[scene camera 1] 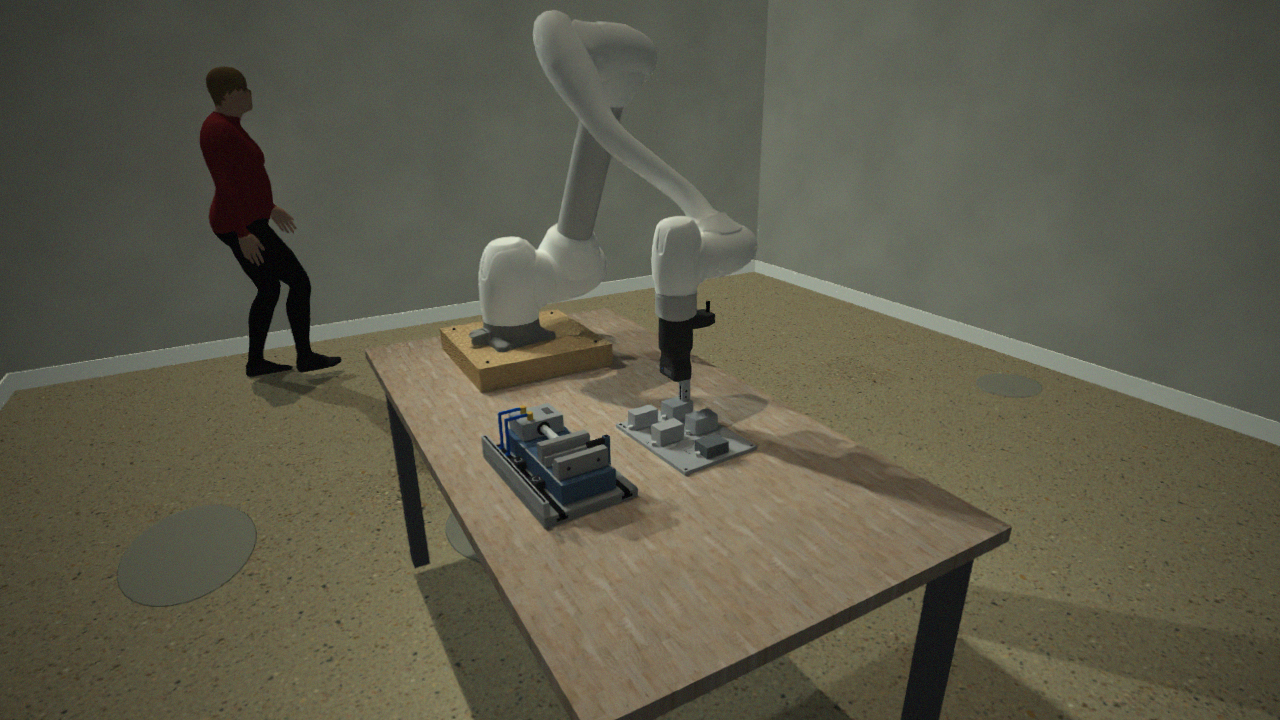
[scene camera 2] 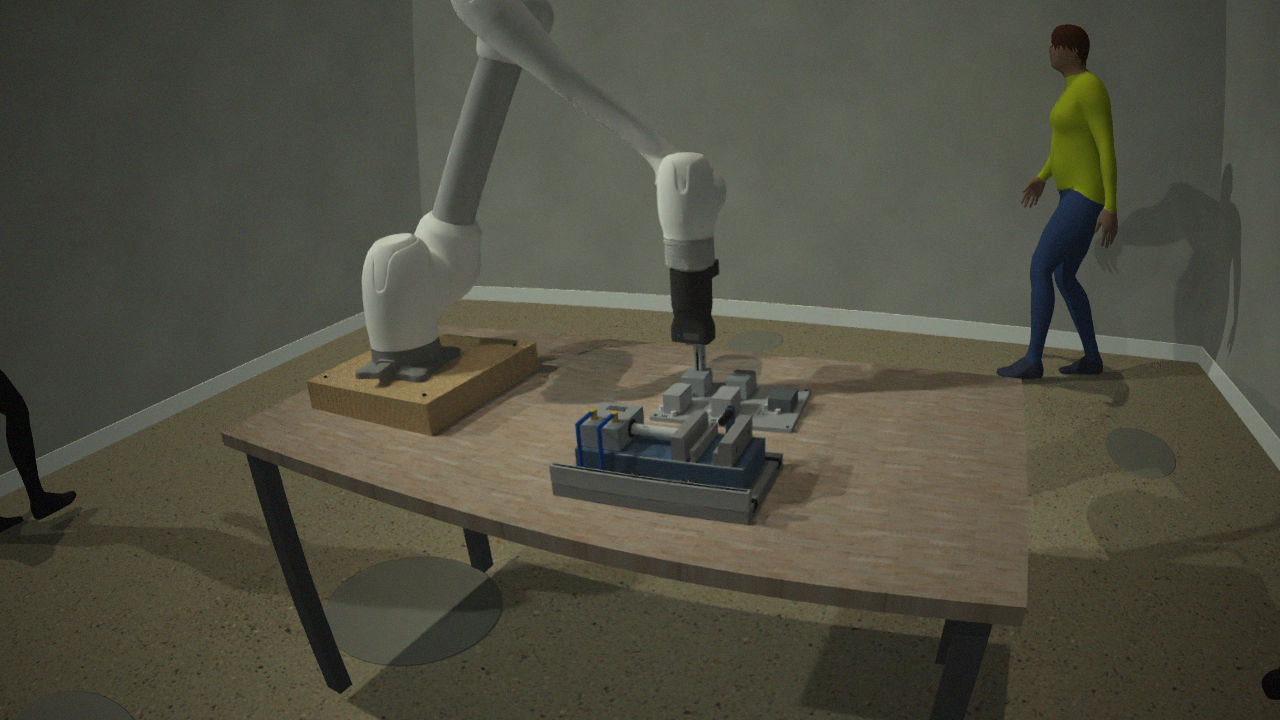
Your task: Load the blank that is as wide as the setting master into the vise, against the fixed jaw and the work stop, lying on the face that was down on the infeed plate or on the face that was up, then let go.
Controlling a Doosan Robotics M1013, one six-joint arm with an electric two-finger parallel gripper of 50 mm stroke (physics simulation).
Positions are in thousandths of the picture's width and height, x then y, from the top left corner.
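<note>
A grey base rail (scene camera 2: 554, 691) is what I see here, together with my gripper (scene camera 2: 546, 512). Scene camera 1 gives me a sight of my gripper (scene camera 1: 535, 555) too.
</note>
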